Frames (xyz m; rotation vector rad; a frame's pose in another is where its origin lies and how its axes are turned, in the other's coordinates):
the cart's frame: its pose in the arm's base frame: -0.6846 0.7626 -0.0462 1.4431 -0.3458 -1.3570
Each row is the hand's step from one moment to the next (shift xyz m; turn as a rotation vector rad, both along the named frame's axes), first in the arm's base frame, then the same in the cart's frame.
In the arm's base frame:
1: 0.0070 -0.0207 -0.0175 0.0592 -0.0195 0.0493
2: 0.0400 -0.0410 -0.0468 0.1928 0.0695 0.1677
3: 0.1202 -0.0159 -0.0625 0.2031 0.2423 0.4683
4: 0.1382 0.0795 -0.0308 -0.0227 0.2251 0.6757
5: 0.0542 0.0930 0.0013 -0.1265 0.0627 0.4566
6: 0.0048 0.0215 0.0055 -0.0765 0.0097 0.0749
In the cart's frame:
1: 0.0278 -0.0033 0.0002 0.0072 0.0734 -0.0296
2: 0.0696 -0.0050 -0.0245 -0.0849 0.1937 -0.1593
3: 0.0830 0.0074 -0.1080 -0.3785 0.3768 -0.1845
4: -0.0034 0.0044 -0.1623 -0.5456 0.4543 0.0613
5: -0.0571 -0.0111 -0.0906 -0.3326 0.2930 0.1787
6: -0.0184 -0.0017 -0.0132 -0.0713 0.0241 0.0768

